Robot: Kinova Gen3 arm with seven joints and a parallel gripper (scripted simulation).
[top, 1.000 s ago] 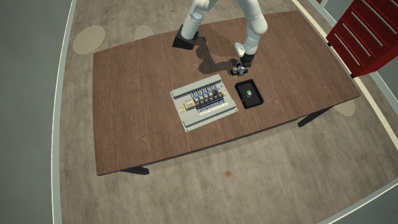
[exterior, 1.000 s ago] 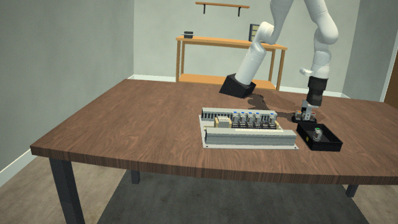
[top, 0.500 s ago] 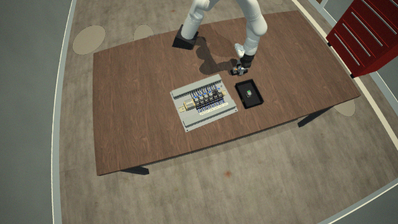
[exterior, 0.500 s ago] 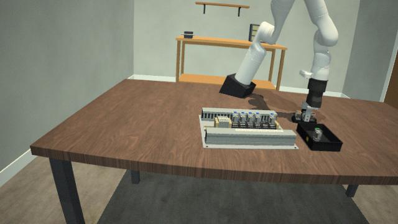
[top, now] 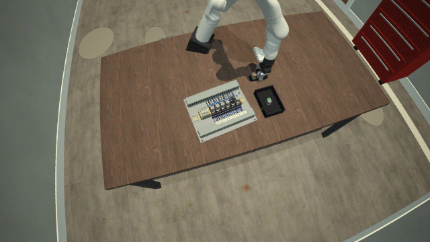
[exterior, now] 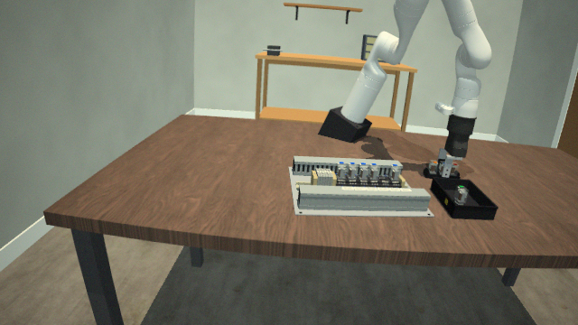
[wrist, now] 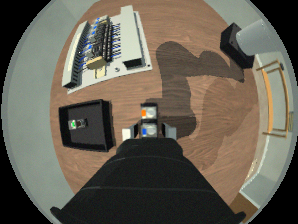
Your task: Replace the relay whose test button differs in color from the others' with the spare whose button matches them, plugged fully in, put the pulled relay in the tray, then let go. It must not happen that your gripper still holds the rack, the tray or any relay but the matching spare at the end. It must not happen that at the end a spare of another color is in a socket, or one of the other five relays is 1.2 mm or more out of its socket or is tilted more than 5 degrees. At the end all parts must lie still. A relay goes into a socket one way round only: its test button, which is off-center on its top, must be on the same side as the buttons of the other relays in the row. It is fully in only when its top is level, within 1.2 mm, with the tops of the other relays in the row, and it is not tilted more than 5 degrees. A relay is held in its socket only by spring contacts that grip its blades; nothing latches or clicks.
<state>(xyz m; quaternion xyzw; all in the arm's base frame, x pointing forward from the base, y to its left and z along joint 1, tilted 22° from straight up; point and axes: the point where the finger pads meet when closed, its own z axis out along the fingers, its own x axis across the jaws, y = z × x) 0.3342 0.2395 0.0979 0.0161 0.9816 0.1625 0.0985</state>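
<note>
Right now my hand is 20 mm above the black stand. From my hand the other things lie so: black tray 170 mm ahead, 10 mm below; then grey relay 180 mm ahead, 10 mm to the right.
</note>
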